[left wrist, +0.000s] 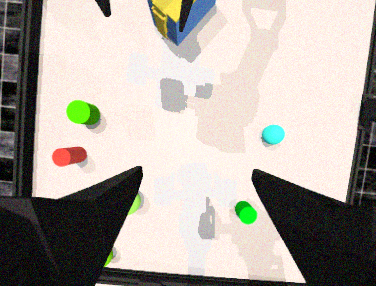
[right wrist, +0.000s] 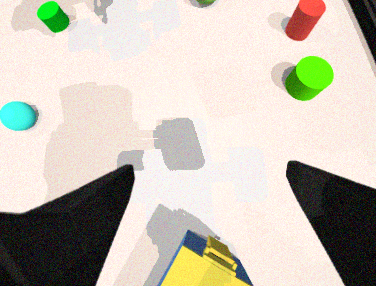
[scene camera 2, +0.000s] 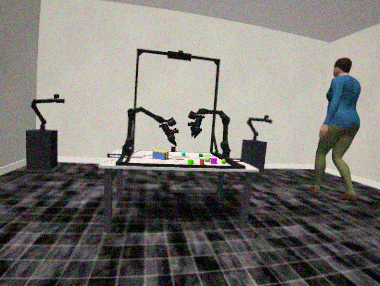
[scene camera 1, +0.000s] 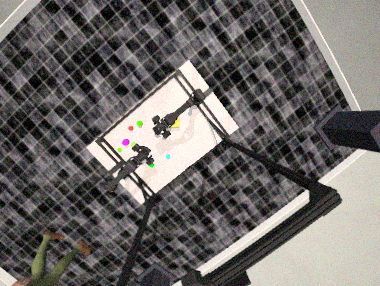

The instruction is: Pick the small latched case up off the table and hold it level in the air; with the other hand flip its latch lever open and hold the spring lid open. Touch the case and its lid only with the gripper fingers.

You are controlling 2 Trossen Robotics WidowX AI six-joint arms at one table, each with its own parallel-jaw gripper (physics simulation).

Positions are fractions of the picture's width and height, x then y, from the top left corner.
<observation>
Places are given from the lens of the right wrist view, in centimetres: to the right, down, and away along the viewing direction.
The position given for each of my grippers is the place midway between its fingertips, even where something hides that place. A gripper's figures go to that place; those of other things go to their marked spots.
my right gripper (right wrist: 0.56, 0.59): 1, 2, 11
small case (right wrist: 0.52, 0.89): 1, 9, 16
</observation>
